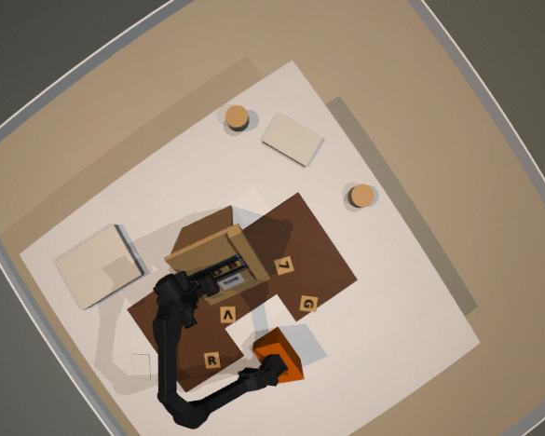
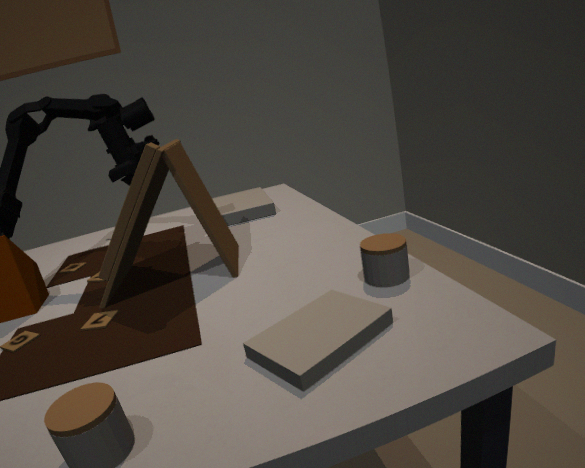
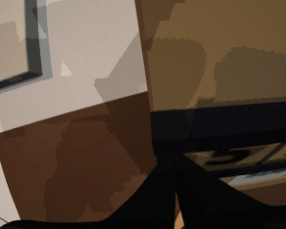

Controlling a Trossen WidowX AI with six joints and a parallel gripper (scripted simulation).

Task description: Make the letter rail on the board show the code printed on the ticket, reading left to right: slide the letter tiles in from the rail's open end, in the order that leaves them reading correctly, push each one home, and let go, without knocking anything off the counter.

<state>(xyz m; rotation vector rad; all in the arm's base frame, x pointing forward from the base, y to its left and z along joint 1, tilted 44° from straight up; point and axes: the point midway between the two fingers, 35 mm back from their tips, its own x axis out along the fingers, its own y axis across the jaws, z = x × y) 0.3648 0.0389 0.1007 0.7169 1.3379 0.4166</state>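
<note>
The white ticket is 6 cm behind my gripper tip, 10 cm to the right of it and 8 cm below it. Also, from my gripper tip: brown mat: 17 cm behind, 9 cm to the right, 17 cm below; pale card: 17 cm behind, 39 cm to the left, 17 cm below; flat slab: 25 cm ahead, 54 cm to the right, 16 cm below.
</note>
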